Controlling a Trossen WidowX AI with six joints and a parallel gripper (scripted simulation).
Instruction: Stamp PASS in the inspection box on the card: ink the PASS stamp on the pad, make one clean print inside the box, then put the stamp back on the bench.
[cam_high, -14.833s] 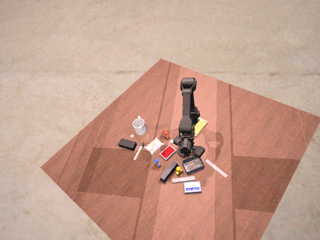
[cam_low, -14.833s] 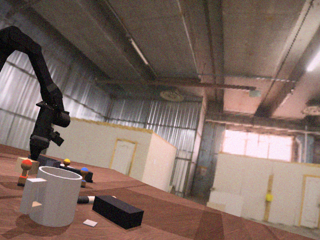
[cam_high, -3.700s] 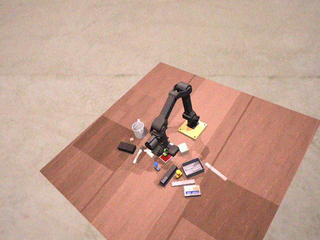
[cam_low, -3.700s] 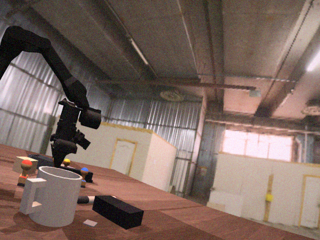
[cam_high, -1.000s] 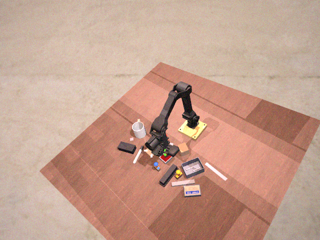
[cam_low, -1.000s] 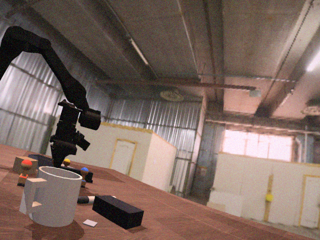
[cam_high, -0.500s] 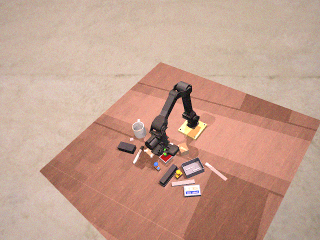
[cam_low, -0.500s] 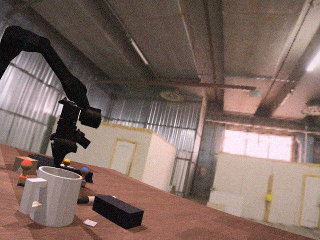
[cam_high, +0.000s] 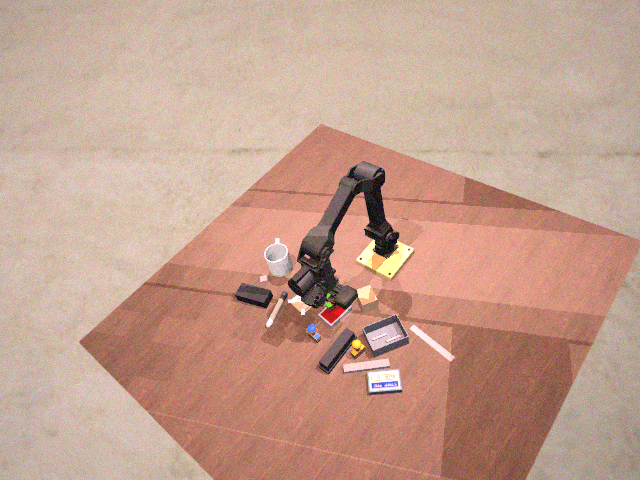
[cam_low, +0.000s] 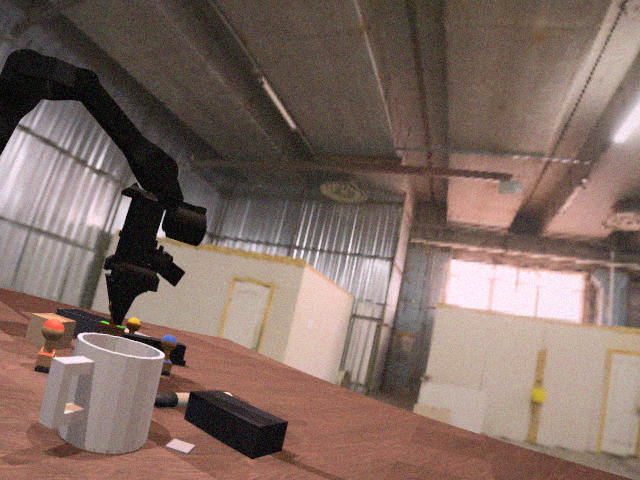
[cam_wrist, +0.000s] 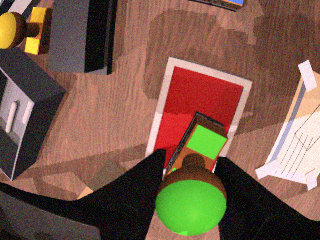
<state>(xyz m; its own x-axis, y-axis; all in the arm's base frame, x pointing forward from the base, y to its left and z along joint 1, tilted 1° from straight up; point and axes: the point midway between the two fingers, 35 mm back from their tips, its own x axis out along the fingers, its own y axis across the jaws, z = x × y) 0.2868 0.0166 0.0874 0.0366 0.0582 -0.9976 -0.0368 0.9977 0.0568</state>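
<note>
Right now the card is 1 cm ahead of my gripper tip, 11 cm to the right of it and 7 cm below it. The rest, counted from my gripper tip: green-knobbed stamp: 1 cm below; then red ink pad: 6 cm below; then blue-knobbed stamp: 10 cm ahead, 5 cm below.
</note>
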